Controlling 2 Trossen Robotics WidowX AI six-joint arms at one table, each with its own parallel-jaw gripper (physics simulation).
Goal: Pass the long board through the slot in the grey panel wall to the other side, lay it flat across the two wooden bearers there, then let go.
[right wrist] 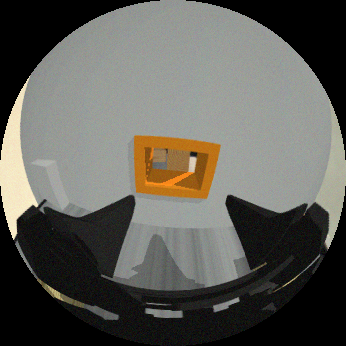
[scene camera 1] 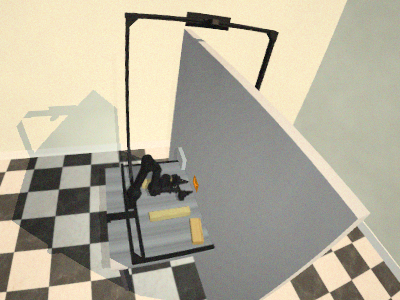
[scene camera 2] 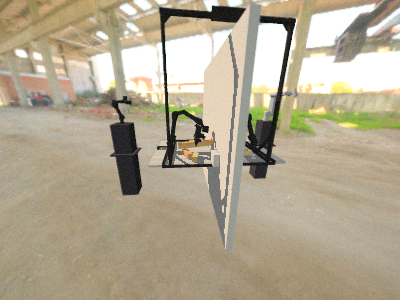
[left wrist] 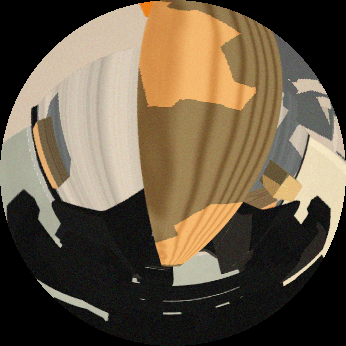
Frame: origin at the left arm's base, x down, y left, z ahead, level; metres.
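Seen in the pictures: left gripper, fingertip midpoint: (scene camera 2: 195, 145); right gripper, fingertip midpoint: (right wrist: 181, 200) (scene camera 1: 190, 186); right arm's base, link origin: (scene camera 1: 130, 205) (scene camera 2: 252, 147).
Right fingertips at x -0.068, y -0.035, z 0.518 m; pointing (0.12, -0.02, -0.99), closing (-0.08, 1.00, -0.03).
Pixels of each thing's top centre, then the offset from my right fingertips to it. "*": a spot on its surface instead.
- long orange-brown board, top centre: (left wrist: 180, 267) (scene camera 2: 194, 139) dx -0.041, dy -0.002, dz -0.262 m
- orange frame, top centre: (right wrist: 177, 135) (scene camera 1: 200, 179) dx -0.050, dy -0.009, dz -0.061 m
- board's end, surface spot: (right wrist: 178, 160) * dx -0.008, dy -0.001, dz -0.090 m
- yellow wooden bearer, top centre: (scene camera 1: 170, 212) dx +0.043, dy +0.142, dz +0.167 m
- orange-yellow block, top centre: (scene camera 1: 196, 229) dx +0.049, dy +0.289, dz +0.038 m
- pale upright piece, surface spot: (right wrist: 52, 182) * dx +0.023, dy -0.235, dz -0.012 m
My left gripper (scene camera 2: 197, 143) (left wrist: 179, 186) is shut on the long orange-brown board (scene camera 2: 206, 143) (left wrist: 200, 135) and holds it above the table. The board's far end faces the grey panel wall (scene camera 1: 240, 150) (scene camera 2: 220, 95) (right wrist: 175, 75). The slot has an orange frame (scene camera 1: 195, 184) (right wrist: 172, 141) (left wrist: 145, 8). Through it, the right wrist view shows the board's end (right wrist: 178, 160) on the wall's far side. My right gripper (scene camera 1: 189, 187) (right wrist: 181, 200) is open and empty in front of the slot. One yellow wooden bearer (scene camera 1: 170, 214) lies on the table; another (scene camera 1: 146, 184) is partly hidden behind the right arm.
An orange-yellow block (scene camera 1: 197, 230) lies near the wall on the right arm's side. Several blocks lie on the left arm's side, among them a brown one (left wrist: 52, 152) and a yellowish one (left wrist: 286, 186). A pale upright piece (scene camera 1: 182, 158) (right wrist: 52, 182) stands by the wall. Black frame posts (scene camera 1: 128, 100) surround the tables.
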